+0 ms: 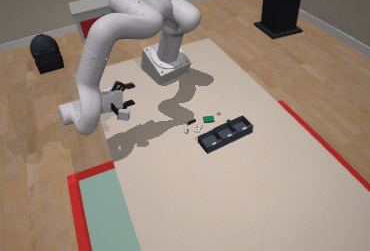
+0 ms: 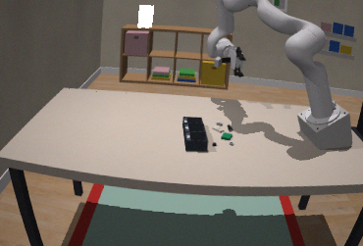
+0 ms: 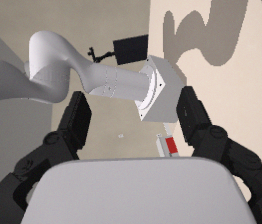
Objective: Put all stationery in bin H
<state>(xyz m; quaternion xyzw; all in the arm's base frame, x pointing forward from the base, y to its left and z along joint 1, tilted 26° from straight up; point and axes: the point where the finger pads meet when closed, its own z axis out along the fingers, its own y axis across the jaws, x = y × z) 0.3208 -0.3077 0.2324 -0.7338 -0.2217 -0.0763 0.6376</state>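
The tray is 360 mm to the left of my hand, 210 mm below it and 200 mm ahead of it. Also, from my hand: white domino-like piece 270 mm to the left, 230 mm below, 100 mm ahead; black stick 250 mm to the left, 230 mm below, 50 mm ahead; grey-white piece 230 mm below, 210 mm to the left, 90 mm ahead.
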